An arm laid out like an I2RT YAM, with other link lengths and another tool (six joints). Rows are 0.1 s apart.
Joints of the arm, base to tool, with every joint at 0 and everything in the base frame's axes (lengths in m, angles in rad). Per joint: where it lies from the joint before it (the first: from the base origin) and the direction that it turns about. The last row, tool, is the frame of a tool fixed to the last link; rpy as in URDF.
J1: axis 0 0 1 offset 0 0 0.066
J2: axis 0 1 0 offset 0.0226 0.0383 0.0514
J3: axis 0 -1 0 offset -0.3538 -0.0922 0
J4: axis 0 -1 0 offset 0.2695 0.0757 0.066
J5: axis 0 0 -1 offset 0.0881 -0.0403 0.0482
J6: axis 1 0 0 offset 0.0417 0 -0.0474
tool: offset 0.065 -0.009 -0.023 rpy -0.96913 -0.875 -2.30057
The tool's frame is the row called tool.
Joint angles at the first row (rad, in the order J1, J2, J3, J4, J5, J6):
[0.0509 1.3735 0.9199 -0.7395 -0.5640 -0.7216]
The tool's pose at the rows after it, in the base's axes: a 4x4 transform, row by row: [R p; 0 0 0 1], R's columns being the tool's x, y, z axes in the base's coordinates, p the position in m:
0.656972, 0.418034, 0.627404, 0.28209; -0.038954, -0.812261, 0.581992, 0.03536; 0.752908, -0.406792, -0.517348, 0.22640; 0, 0, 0, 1
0.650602, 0.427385, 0.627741, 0.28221; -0.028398, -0.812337, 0.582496, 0.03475; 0.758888, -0.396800, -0.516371, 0.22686; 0, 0, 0, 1
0.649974, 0.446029, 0.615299, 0.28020; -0.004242, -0.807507, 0.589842, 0.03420; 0.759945, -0.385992, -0.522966, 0.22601; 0, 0, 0, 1
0.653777, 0.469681, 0.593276, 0.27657; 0.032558, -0.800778, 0.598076, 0.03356; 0.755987, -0.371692, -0.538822, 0.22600; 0, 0, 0, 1
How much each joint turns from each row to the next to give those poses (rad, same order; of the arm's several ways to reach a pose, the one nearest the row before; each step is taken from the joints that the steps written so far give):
[0.0084 -0.0092 -0.0019 -0.0019 0.0114 -0.0266]
[0.0000 -0.0022 0.0000 0.0000 0.0050 -0.0115]
[0.0008 -0.0004 0.0000 -0.0149 0.0038 -0.0290]
[0.0030 0.0000 0.0065 -0.0339 0.0092 -0.0401]

